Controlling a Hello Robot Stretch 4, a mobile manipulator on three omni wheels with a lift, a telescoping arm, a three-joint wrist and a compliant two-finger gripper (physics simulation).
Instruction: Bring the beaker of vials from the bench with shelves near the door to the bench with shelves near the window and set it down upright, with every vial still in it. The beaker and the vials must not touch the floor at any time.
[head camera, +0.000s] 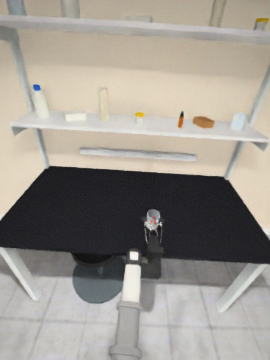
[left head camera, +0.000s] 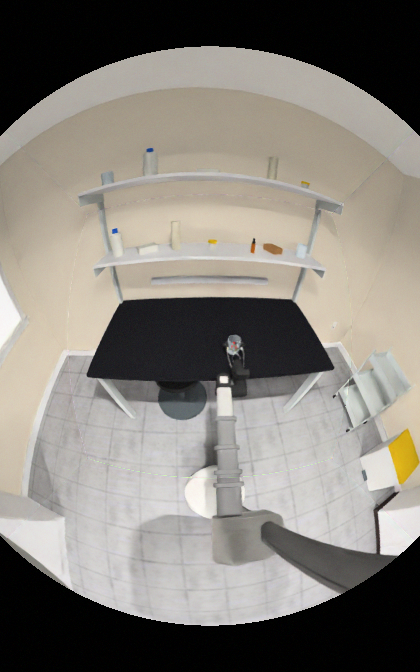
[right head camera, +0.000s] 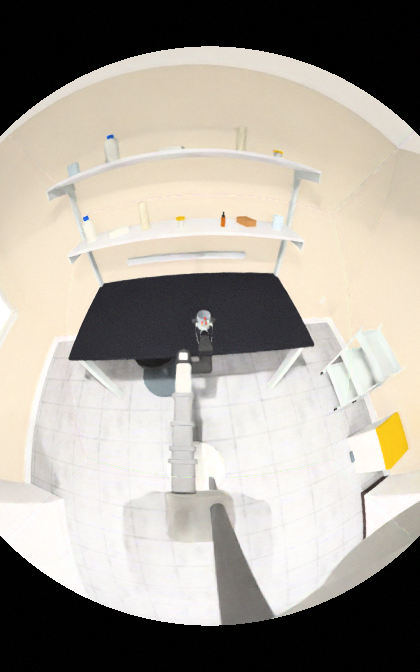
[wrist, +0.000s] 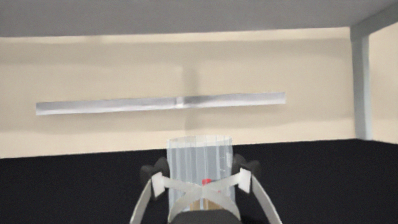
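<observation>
The clear beaker (head camera: 153, 214) (left head camera: 233, 340) (right head camera: 203, 315) (wrist: 200, 155) is upright, with its open rim up. Vials show inside it, one with a red cap (wrist: 206, 181); their number is unclear. My gripper (head camera: 153, 220) (left head camera: 234, 345) (right head camera: 203, 321) (wrist: 200, 168) is shut on the beaker, one fingertip on each side. Both are over the right half of the black-topped bench (head camera: 90, 200) (left head camera: 165, 335) (right head camera: 140, 315) (wrist: 75, 185), nearer its front edge. The beaker's base is hidden behind the fingers, so whether it touches the top cannot be told.
A lower shelf (head camera: 165, 128) (left head camera: 190, 256) (right head camera: 165, 234) with bottles and jars and an upper shelf (head camera: 100, 26) (left head camera: 200, 177) (right head camera: 200, 153) are above the bench. A round-based stool (left head camera: 182, 402) is beneath. A cart (left head camera: 369, 396) and a yellow-topped bin (left head camera: 380, 470) stand right; a bright panel (left head camera: 7, 315) is left.
</observation>
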